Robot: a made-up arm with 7 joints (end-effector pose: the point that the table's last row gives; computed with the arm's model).
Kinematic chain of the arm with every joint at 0, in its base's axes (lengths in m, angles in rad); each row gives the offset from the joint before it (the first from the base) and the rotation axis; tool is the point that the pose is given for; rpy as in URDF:
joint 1: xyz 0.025 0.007 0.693 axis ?
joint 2: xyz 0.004 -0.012 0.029 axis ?
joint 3: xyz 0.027 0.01 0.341 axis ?
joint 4: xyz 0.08 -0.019 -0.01 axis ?
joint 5: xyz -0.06 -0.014 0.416 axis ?
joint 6: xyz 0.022 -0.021 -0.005 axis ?
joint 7: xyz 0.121 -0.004 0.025 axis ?
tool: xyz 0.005 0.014 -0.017 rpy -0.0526 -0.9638 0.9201
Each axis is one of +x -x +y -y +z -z.
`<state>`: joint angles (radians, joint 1 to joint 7).
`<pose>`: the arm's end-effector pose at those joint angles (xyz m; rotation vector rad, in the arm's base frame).
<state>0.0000 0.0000 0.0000 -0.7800 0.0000 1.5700 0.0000</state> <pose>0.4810 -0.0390 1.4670 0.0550 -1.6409 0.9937</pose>
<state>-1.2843 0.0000 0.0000 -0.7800 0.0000 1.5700 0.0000</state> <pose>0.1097 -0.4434 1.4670 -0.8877 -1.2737 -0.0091</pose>
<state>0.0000 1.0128 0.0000 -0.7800 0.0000 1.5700 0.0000</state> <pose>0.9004 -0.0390 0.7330 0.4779 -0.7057 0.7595</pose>
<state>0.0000 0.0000 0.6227 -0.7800 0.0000 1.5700 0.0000</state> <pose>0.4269 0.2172 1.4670 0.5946 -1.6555 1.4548</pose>
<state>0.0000 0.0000 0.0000 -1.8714 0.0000 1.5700 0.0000</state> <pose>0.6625 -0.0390 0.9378 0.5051 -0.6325 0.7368</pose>
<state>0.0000 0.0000 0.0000 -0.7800 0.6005 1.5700 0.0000</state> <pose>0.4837 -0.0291 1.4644 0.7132 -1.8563 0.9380</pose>
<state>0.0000 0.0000 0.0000 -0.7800 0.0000 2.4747 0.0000</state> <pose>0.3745 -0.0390 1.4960 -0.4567 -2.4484 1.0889</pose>
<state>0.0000 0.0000 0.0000 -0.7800 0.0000 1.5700 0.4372</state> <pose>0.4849 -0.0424 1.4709 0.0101 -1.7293 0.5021</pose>
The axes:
joint 1: +z
joint 2: +y
joint 3: +z
joint 4: -y
joint 5: +z
joint 6: -y
joint 7: -z

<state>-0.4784 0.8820 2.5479 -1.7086 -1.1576 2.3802 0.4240</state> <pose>0.1479 0.2790 1.3231 -1.4329 2.0665 -1.5400</pose>
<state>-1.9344 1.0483 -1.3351 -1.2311 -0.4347 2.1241 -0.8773</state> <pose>-0.6621 -0.3564 0.9133 0.3351 0.3806 -0.8728</pose>
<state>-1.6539 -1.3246 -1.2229 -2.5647 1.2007 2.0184 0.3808</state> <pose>-0.4039 -0.0586 0.7980 0.2518 2.1602 1.1633</pose>
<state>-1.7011 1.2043 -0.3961 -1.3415 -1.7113 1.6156 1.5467</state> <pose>-0.3290 -0.6637 0.3958 -1.2219 0.9787 -0.1980</pose>
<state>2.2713 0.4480 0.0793 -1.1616 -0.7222 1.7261 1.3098</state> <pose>-0.4807 0.6171 1.0344 0.9312 -1.4669 1.8600</pose>
